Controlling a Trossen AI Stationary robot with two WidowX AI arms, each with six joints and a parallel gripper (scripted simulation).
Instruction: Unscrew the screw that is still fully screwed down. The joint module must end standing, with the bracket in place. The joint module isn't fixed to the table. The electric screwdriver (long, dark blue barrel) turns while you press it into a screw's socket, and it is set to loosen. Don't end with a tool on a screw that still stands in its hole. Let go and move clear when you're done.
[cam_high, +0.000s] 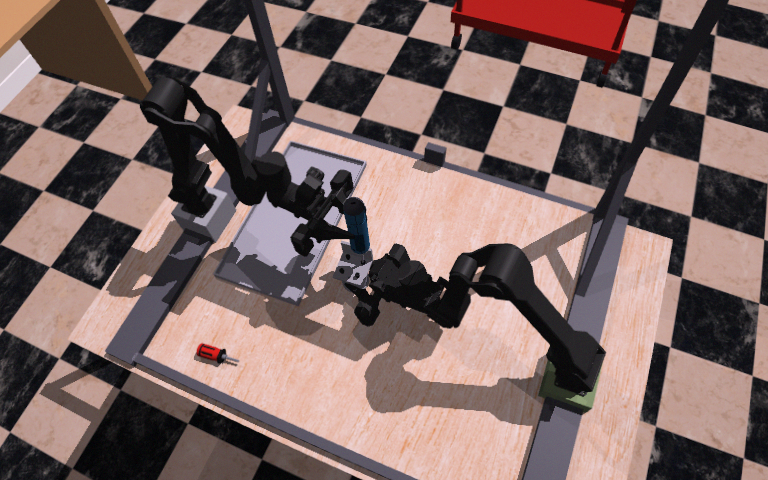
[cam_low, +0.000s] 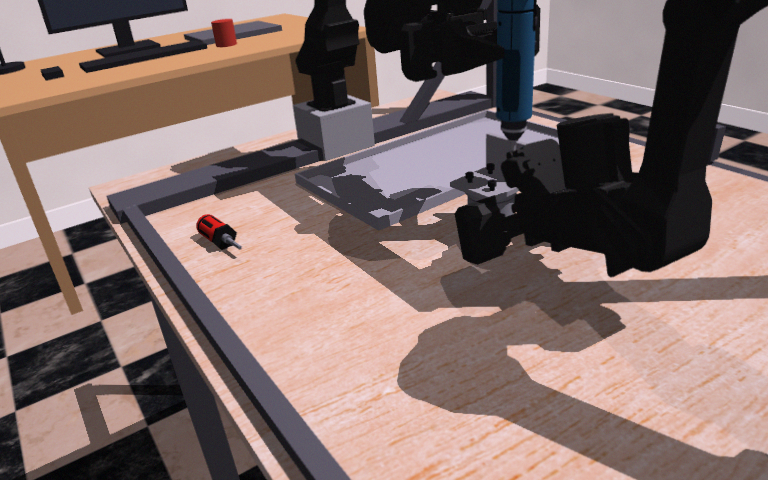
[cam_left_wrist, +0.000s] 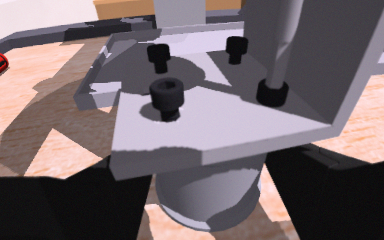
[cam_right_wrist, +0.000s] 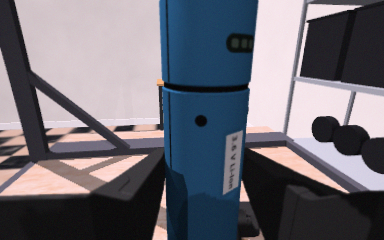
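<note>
The joint module is 30 mm to the right of my left hand and 10 mm below it. The rest, counted from my left hand: screw 30 mm above, 20 mm behind, 10 mm to the right; grey bracket 30 mm to the right, 30 mm above; bit 50 mm above, 20 mm behind, 10 mm to the right.
</note>
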